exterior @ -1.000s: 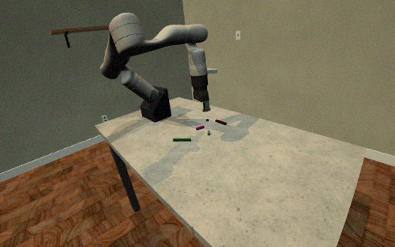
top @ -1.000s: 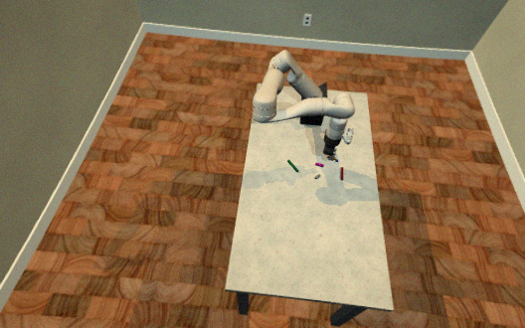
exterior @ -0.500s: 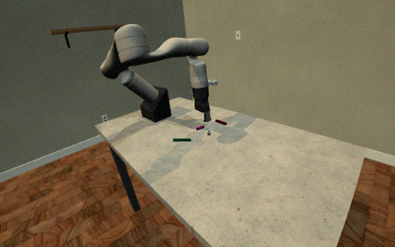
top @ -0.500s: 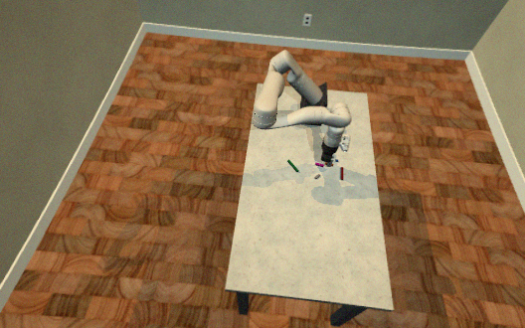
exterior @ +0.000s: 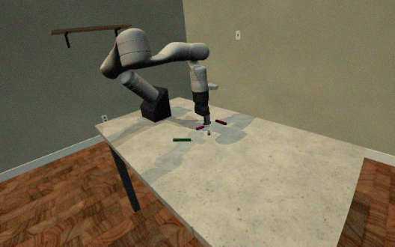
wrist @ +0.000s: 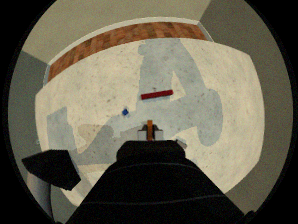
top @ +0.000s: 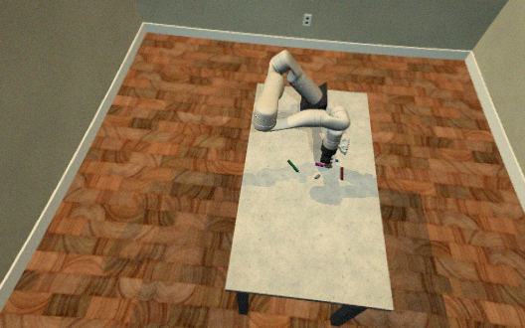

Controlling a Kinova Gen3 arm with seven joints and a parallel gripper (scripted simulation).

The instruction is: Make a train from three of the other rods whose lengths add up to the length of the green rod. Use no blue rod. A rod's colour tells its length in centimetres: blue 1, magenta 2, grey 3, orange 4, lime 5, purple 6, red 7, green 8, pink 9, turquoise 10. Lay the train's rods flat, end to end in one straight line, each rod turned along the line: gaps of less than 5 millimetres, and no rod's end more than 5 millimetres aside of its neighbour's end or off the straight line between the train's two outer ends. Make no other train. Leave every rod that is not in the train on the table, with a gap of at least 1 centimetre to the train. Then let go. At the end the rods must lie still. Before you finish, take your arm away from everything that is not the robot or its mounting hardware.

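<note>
My hand is 1 cm above the orange rod. Round my hand: red rod 7 cm to the left, 3 cm below, 3 cm ahead; grey rod 6 cm ahead, 5 cm to the right, 3 cm below; small blue rod 5 cm behind, 4 cm to the left, 3 cm below.
</note>
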